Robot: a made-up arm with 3 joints. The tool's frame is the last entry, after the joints.
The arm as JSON. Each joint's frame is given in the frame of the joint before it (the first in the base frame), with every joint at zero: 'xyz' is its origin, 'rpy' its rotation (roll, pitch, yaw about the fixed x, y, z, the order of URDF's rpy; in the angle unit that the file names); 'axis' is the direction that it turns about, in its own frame. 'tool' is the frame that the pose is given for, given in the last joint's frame.
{
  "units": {
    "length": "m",
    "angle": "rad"
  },
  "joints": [
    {
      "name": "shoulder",
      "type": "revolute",
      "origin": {
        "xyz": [
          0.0,
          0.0,
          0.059
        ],
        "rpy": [
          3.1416,
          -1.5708,
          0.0
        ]
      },
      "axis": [
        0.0,
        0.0,
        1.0
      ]
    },
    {
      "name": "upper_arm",
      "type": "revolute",
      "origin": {
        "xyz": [
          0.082,
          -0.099,
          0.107
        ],
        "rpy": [
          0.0,
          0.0,
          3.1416
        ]
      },
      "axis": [
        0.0,
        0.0,
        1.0
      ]
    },
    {
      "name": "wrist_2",
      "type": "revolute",
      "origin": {
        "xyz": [
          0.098,
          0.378,
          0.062
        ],
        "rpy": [
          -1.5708,
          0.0,
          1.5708
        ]
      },
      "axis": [
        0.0,
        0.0,
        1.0
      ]
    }
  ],
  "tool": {
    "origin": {
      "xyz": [
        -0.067,
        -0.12,
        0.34
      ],
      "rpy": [
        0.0,
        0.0,
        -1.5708
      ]
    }
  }
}
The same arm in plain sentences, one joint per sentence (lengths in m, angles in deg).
The arm has three revolute joints in a row. What follows holds with every joint at zero, and every direction is one of the base frame's. Joint 1 is mounted 0.059 m along +z from the base frame's origin and turns about +x. Joint 2 is mounted 0.107 m along +x and 0.099 m along +y and 0.082 m along +z from joint 1 and turns about +x. Joint 3 is mounted 0.062 m along +x and 0.378 m along +y and 0.098 m along -z from joint 2 and turns about +z. The tool frame, which is the frame that the pose is given for, is mounted 0.12 m along +x and 0.067 m along -y and 0.34 m along +z from joint 3; its axes are the base frame's turned by roll 0, pitch 0 and yaw 0 deg (as in URDF: about the fixed x, then y, then z).
